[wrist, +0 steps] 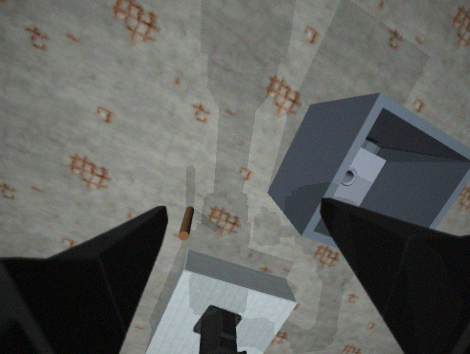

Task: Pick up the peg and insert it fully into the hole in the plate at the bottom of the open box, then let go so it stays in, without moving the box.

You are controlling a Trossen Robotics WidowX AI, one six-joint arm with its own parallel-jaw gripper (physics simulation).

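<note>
The orange-brown peg appears to stand upright on the tabletop, left of the view's middle, with its round top end toward the camera. My gripper is wide open and empty above the tabletop. The peg shows beyond the fingertips, close beside the left finger's tip in the view. The open blue-grey box is at the right. On its bottom lies a pale plate with a round dark hole. The right finger covers part of the box's near corner and some of its inside.
A brushed-metal block with a black part on top is at the bottom centre, close to the peg. The speckled grey tabletop has rust-coloured marks and carries shadows. The box's raised walls stand around the plate.
</note>
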